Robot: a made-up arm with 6 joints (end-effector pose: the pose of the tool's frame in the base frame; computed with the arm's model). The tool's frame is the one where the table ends.
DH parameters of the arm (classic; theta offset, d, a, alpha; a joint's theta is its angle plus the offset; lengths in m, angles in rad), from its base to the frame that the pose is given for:
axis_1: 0 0.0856 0 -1.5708
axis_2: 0.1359 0 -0.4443 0
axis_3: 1.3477 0 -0.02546 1.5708
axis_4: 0 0.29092 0 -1.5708
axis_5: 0 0 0.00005 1.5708
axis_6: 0 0.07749 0 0
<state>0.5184 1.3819 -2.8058 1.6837 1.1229 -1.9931</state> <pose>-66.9 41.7 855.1 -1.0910 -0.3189 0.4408</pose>
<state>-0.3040 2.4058 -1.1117 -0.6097 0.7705 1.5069</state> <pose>441.5 -170.9 5.9 -2.6627 0.1761 1.9030</pose>
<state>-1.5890 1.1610 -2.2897 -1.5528 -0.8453 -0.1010</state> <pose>58.4 25.0 843.6 -0.4139 -0.8167 -2.9009</pose>
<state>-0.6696 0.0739 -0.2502 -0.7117 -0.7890 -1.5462</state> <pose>-70.6 101.6 332.9 -0.4574 -0.6716 -2.4329</pose>
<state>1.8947 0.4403 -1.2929 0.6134 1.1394 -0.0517</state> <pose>11.2 -160.7 569.8 1.9038 1.2580 -1.9464</pose>
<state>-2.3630 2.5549 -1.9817 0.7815 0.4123 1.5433</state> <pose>-498.2 -522.3 113.1 2.6042 -0.6584 -1.1960</pose>
